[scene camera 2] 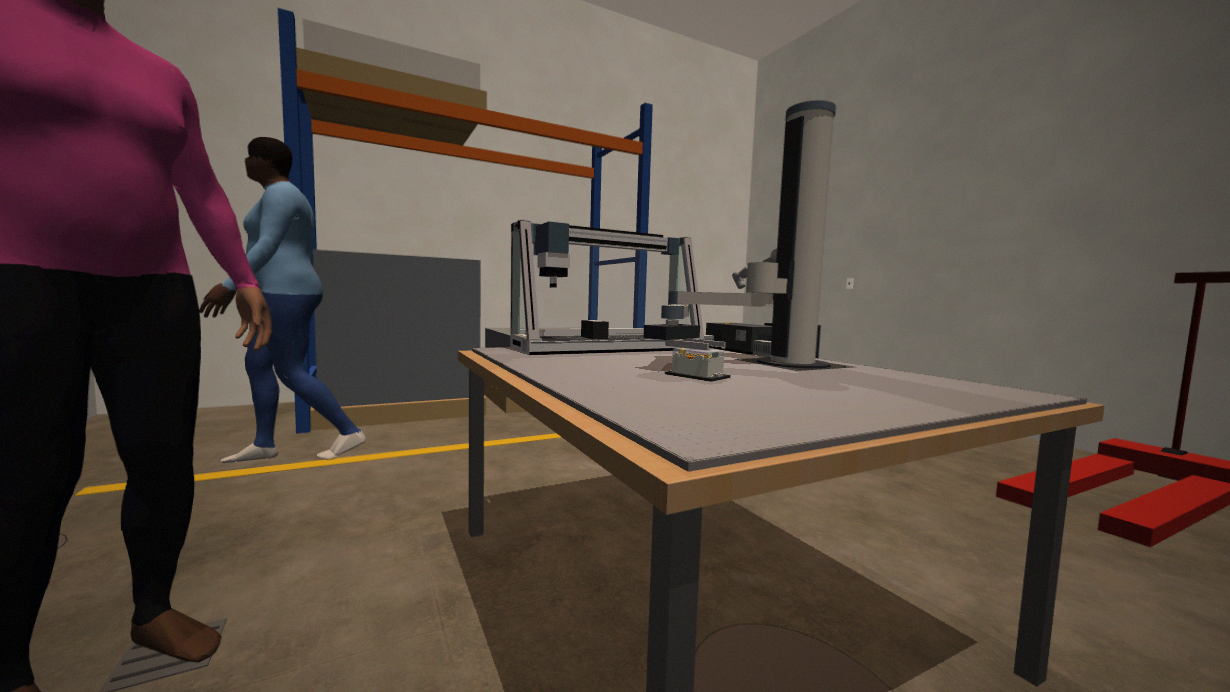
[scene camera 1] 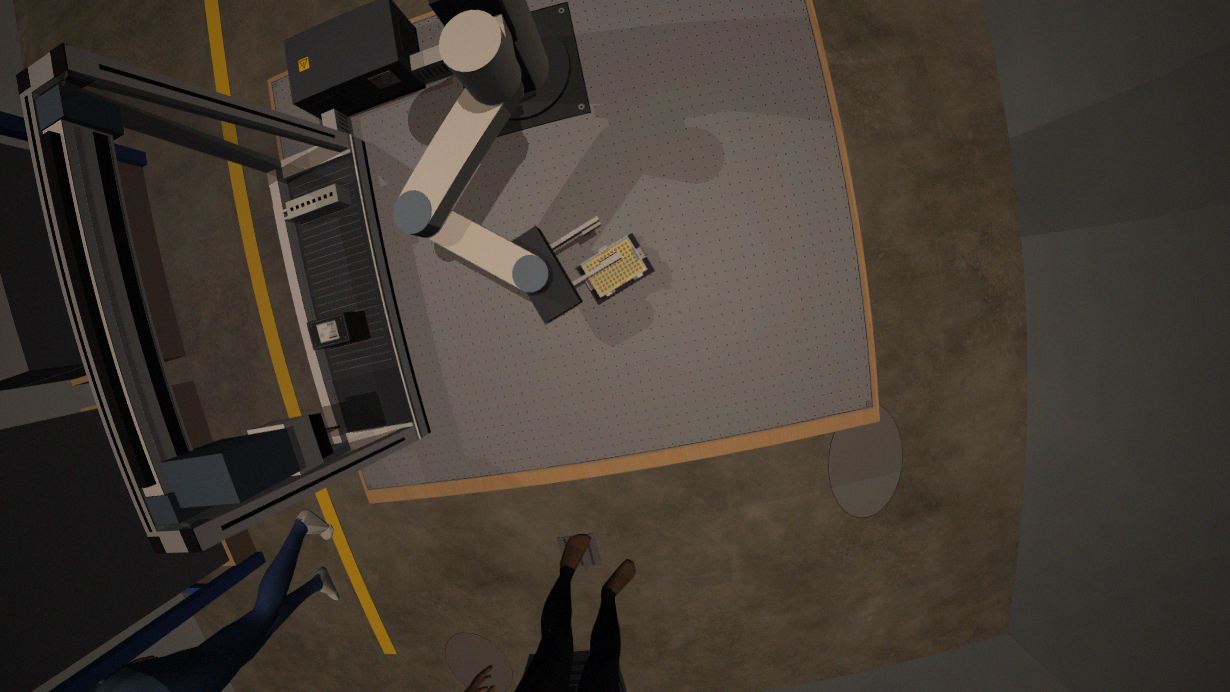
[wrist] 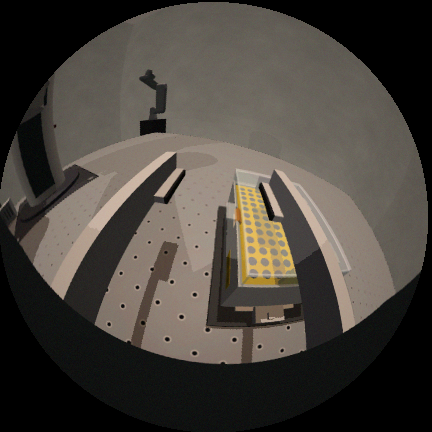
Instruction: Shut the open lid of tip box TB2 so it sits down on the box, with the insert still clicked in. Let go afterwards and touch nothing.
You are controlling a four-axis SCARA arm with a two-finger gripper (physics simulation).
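Pixels of known places: gripper, fingertip midpoint: (scene camera 2: 716, 346) (scene camera 1: 609, 237) (wrist: 223, 168); arm's base, origin of the base link: (scene camera 2: 792, 366) (wrist: 48, 195).
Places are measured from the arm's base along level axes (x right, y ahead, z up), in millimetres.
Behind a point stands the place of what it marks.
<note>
Tip box TB2 (scene camera 2: 698, 365) {x -174, y 562, z 51 mm} (wrist: 260, 296) {x -68, y 533, z 55 mm} is a grey box on a dark base plate, right of my gripper's centre in the wrist view. Its yellow insert (scene camera 1: 612, 280) {x -122, y 560, z 69 mm} (wrist: 255, 235) {x -106, y 514, z 70 mm} shows a grid of tips through a clear lid (wrist: 324, 231) {x -119, y 567, z 90 mm}, whose far long edge shows beyond my right finger. An orange spot shows at the near long side. How fully the lid sits down is hard to tell. My gripper (scene camera 1: 605, 240) {x -136, y 470, z 99 mm} (wrist: 223, 168) {x -136, y 470, z 99 mm} is at its closed stop, with a gap and nothing between the fingers. The right finger lies above the lid; the left is beside the box. Contact cannot be told.
The pegboard table (scene camera 1: 739, 327) {x -399, y 726, z 13 mm} (scene camera 2: 774, 421) {x -605, y 718, z 13 mm} carries the box. A gantry frame (scene camera 1: 215, 101) {x 530, y 71, z 334 mm} (scene camera 2: 522, 292) {x 550, y 848, z 240 mm} stands at the table's left side in scene camera 1. A dark cabinet (scene camera 1: 344, 55) {x 385, y -99, z 128 mm} is beside the arm's base. Two people stand on the floor around the table.
</note>
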